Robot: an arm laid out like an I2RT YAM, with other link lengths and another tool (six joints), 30 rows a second.
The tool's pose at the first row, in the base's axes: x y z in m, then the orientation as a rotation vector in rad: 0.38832, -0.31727, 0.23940, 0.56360, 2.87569, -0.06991
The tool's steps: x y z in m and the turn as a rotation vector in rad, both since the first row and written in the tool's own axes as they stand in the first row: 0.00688, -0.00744, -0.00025, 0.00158, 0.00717, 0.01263; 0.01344, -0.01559, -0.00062, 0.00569, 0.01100, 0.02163; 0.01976, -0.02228, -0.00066, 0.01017, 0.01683, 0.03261; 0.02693, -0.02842, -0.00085, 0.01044, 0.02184, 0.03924; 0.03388, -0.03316, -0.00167, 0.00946, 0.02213, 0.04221; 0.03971, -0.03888, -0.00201, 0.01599, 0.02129, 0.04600; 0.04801, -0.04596, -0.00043, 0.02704, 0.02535, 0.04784; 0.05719, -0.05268, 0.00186, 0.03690, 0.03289, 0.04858
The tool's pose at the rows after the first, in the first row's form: 0.37923, -0.32160, 0.23822, 0.58343, 2.87896, -0.06834; 0.37014, -0.32670, 0.23723, 0.59789, 2.88034, -0.07188; 0.36189, -0.33056, 0.23595, 0.61570, 2.88298, -0.07512; 0.35304, -0.33359, 0.23464, 0.62632, 2.88568, -0.07315; 0.34480, -0.33535, 0.23399, 0.63047, 2.88486, -0.07119; 0.33730, -0.33847, 0.23311, 0.63697, 2.88355, -0.08029; 0.32742, -0.34211, 0.22983, 0.64257, 2.88809, -0.09500; 0.31702, -0.34515, 0.22567, 0.64713, 2.89616, -0.10732
